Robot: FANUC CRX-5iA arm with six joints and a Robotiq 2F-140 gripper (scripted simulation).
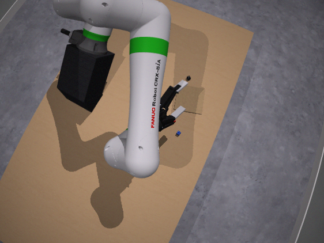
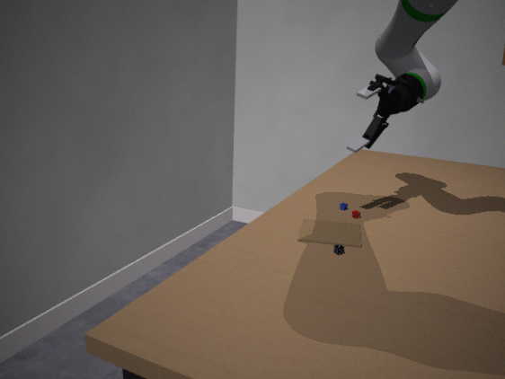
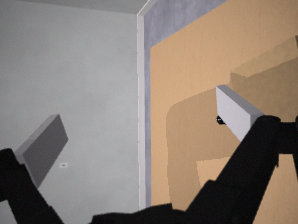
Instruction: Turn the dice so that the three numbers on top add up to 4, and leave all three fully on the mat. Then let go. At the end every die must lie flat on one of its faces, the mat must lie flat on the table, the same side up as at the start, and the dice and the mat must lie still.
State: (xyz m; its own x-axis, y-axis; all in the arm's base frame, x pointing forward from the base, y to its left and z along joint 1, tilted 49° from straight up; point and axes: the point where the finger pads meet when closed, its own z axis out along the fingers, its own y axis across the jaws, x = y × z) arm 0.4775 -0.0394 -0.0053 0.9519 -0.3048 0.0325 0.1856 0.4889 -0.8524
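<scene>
The blue die is 40 mm ahead of my hand, 80 mm to the right of it and 240 mm below it. The rest, counted from my hand: red die (10 mm behind, 40 mm to the right, 240 mm below); then black die (50 mm behind, 210 mm to the left, 240 mm below); then tan mat (10 mm ahead, 110 mm to the left, 250 mm below).
</scene>
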